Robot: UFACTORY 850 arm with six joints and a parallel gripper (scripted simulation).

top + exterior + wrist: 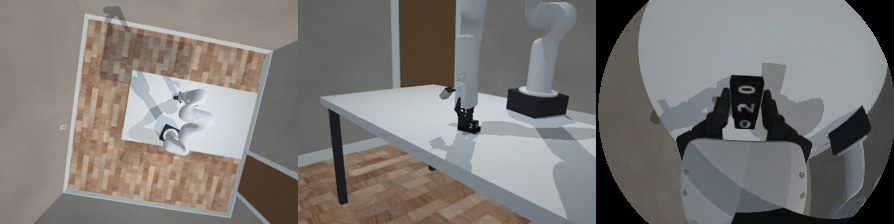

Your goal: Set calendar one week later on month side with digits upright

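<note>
Now: the black calendar tray 10 mm behind my hand, 20 mm to the left of it and 30 mm below it.
</note>
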